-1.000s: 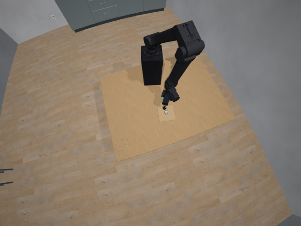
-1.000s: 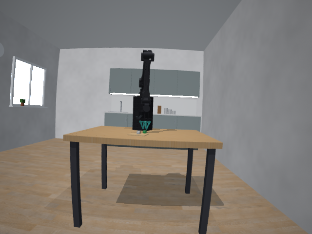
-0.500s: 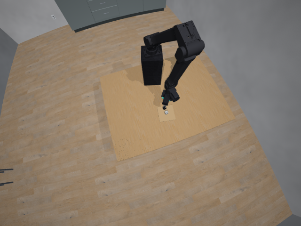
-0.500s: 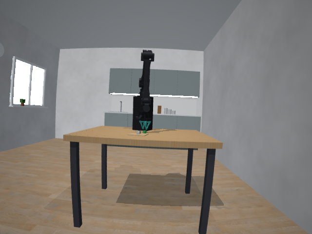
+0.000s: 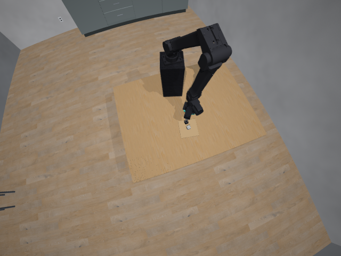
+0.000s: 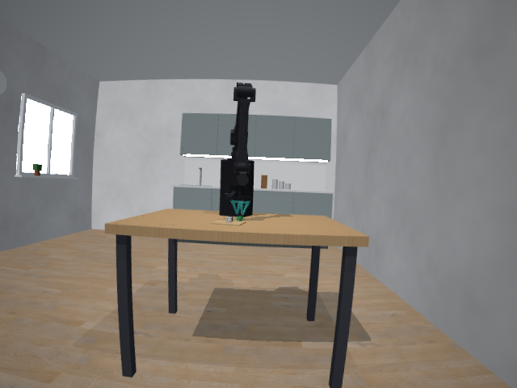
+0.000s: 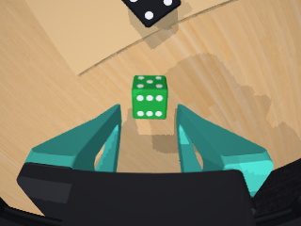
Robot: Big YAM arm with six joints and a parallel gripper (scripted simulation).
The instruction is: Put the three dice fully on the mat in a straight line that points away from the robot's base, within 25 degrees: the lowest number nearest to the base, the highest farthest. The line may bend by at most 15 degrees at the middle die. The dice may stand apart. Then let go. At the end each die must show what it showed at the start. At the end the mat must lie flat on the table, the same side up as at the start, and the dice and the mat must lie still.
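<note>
Right now my hand is 3 cm above the green die. The rest, counted from my hand: mat 11 cm ahead, 4 cm to the right, 4 cm below; white die 11 cm ahead, 4 cm to the right, 2 cm below; black die 6 cm ahead, 4 cm to the right, 2 cm below.
</note>
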